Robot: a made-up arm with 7 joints.
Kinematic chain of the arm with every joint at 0, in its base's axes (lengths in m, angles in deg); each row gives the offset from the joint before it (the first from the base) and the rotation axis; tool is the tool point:
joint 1: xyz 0 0 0.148 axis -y
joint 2: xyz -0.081 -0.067 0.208 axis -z
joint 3: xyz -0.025 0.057 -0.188 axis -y
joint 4: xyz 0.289 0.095 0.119 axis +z
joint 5: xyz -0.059 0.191 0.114 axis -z
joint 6: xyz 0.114 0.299 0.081 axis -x
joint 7: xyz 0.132 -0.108 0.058 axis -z
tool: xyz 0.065 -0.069 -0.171
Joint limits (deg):
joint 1: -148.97..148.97
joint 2: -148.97..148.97
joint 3: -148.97..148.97
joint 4: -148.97..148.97
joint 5: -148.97..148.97
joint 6: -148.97..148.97
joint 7: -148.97..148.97
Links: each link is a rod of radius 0.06 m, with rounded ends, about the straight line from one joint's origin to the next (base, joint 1, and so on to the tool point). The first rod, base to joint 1, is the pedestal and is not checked.
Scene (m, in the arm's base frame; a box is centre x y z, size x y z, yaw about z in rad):
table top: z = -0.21
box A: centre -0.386 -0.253 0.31 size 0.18 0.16 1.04 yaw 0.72
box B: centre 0.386 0.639 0 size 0.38 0.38 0.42 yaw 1.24
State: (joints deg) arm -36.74 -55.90 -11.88 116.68 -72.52 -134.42 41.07
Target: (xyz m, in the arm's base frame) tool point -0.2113 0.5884 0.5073
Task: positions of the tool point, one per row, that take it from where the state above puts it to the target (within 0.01 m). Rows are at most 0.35 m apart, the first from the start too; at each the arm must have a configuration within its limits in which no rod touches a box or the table.
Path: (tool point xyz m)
1: 0.5367 -0.1340 0.1339
2: 0.5127 0.1336 0.2417
3: 0.3422 0.3509 0.3859
4: 0.1951 0.5097 0.3908
5: -0.0019 0.5946 0.4298
6: -0.2113 0.5884 0.5073

